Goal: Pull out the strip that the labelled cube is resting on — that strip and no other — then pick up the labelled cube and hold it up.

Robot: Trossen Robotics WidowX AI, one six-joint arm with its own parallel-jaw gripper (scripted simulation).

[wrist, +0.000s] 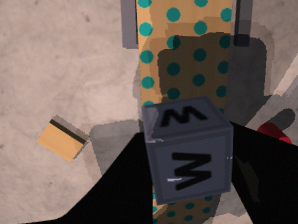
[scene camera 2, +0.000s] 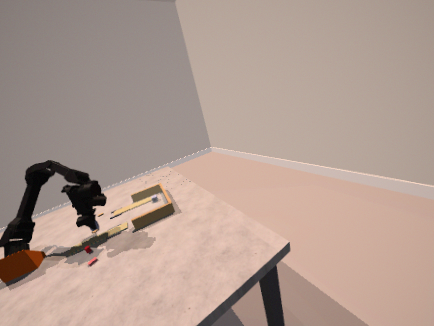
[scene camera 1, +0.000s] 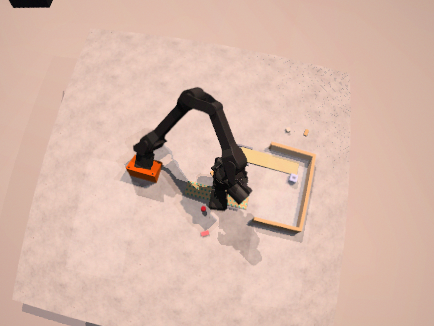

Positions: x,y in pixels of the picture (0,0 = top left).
my gripper: holds a labelled cube (wrist: pixel 190 142)
